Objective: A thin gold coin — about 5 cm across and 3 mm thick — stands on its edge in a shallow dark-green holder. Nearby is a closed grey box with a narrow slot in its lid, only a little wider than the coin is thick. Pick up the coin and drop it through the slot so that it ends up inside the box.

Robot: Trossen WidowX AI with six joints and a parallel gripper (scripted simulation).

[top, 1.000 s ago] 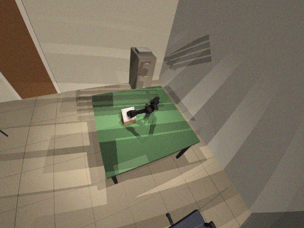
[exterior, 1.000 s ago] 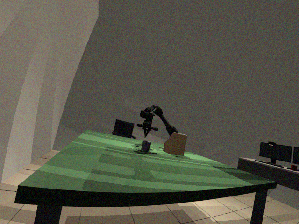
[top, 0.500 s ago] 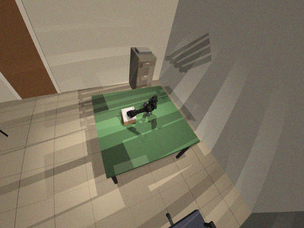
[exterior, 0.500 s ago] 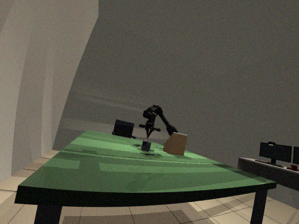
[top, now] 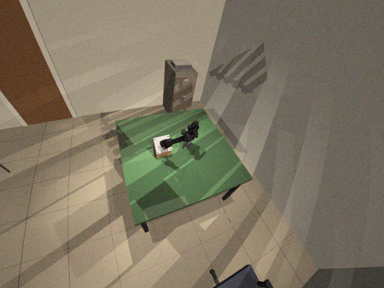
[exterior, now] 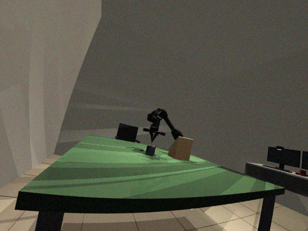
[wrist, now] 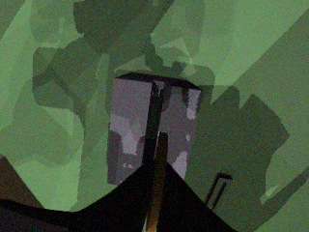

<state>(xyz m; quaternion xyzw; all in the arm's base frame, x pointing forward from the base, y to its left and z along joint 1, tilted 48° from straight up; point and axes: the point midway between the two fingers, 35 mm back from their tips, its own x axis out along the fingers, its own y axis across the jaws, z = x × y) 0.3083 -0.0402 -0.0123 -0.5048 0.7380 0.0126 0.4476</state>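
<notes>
Right now my gripper tip is 1 cm below the gold coin.
</notes>
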